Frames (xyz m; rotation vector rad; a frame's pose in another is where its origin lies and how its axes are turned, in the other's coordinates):
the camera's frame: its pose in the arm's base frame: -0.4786 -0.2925 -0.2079 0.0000 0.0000 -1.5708
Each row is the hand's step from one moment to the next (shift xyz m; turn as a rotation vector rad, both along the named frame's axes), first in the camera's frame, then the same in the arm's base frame.
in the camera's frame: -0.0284 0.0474 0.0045 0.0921 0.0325 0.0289
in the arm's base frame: 0.0474 0.0284 0.0045 0.0325 -0.0921 0.0289
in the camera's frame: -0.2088 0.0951 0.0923 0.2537 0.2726 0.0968
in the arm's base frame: 0.0951 0.2088 0.0923 0.2726 -0.2537 0.0968
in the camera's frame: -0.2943 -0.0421 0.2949 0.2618 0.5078 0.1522
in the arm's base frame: -0.0421 0.2943 0.2949 0.5078 -0.2618 0.1522
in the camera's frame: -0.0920 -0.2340 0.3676 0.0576 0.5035 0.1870
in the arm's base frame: -0.2340 0.0920 0.3676 0.5035 -0.0576 0.1870
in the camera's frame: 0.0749 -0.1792 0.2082 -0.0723 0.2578 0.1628
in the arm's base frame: -0.1792 -0.0749 0.2082 0.2578 0.0723 0.1628
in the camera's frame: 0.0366 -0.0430 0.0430 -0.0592 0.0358 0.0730
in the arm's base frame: -0.0430 -0.0366 0.0430 0.0358 0.0592 0.0730
